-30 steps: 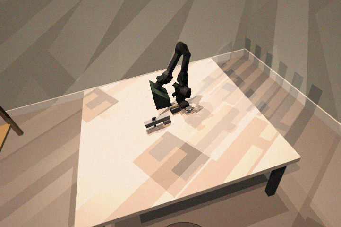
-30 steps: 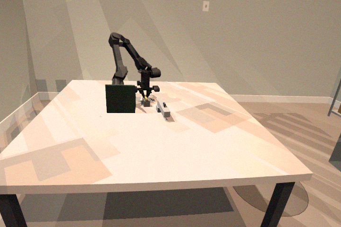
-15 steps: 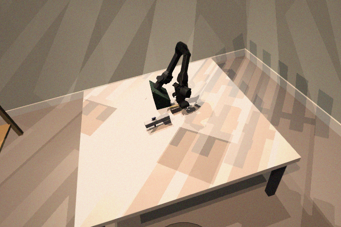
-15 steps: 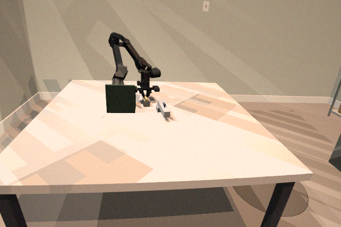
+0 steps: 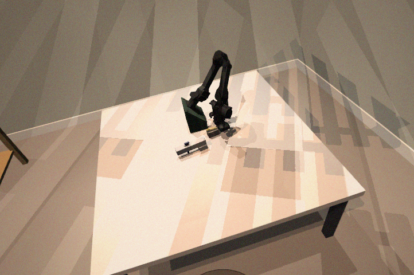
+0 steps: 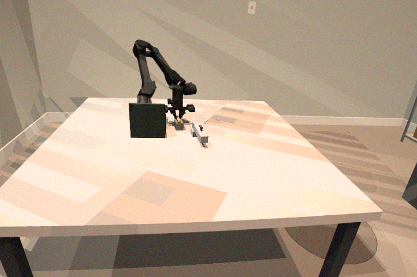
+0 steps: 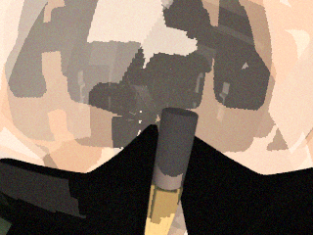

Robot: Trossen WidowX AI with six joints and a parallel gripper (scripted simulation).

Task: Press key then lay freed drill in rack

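The drill is 4 cm to the right of my gripper tip and 4 cm above it. Also, from my gripper tip: grey holder block: 20 cm to the right, 11 cm ahead, 3 cm above; rack: 5 cm to the right, 1 cm ahead, 1 cm above; key: 23 cm to the right, 11 cm ahead, 4 cm above.
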